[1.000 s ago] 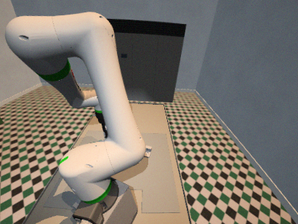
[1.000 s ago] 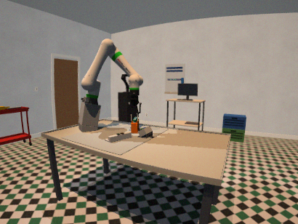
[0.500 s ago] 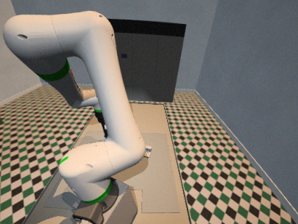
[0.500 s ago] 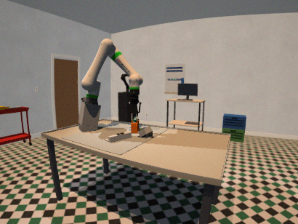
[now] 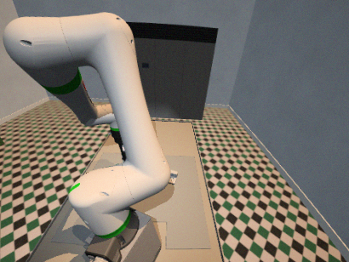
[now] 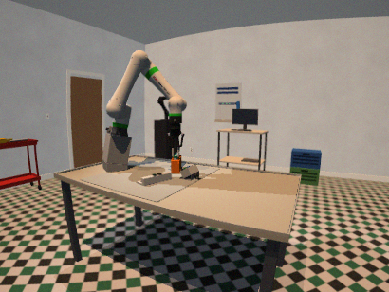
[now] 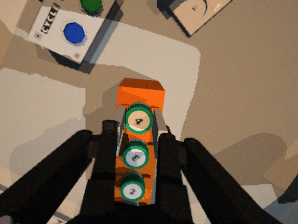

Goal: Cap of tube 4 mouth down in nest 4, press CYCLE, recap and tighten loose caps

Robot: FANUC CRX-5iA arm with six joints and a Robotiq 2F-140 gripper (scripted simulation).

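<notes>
Right now the blue key CYCLE is 130 mm ahead of my hand, 10 mm to the right of it and 90 mm below it. Round my hand: green key READY (140 mm ahead, 60 mm to the right, 90 mm below); key box (150 mm ahead, 30 mm to the right, 100 mm below).
</notes>
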